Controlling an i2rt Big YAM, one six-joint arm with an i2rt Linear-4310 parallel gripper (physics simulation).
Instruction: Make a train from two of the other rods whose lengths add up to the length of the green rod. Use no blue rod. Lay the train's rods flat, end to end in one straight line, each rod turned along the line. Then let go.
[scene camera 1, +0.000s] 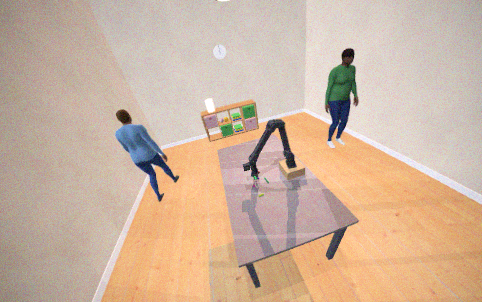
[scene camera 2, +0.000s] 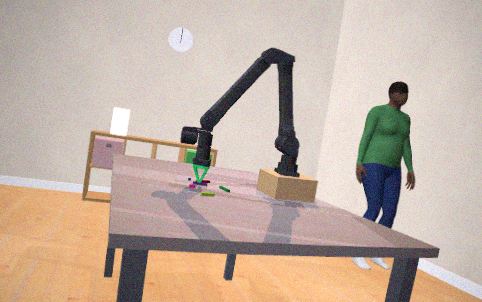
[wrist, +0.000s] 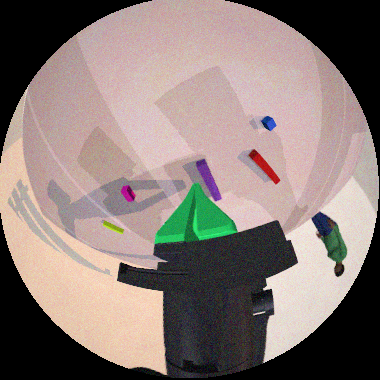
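Note:
My gripper is shut, with nothing between its green fingers. Its tips are low, close beside the purple rod. The red rod lies apart, right of the purple one in the wrist view. The short magenta rod and the yellow-green rod lie to the left there. The green rod lies nearer the arm's base and does not show in the wrist view. The blue rod lies beyond the red one.
The rods lie on a pinkish table. The arm stands on a wooden block. Arm shadows cross the table. A shelf unit is behind the table. Two people stand beyond its sides.

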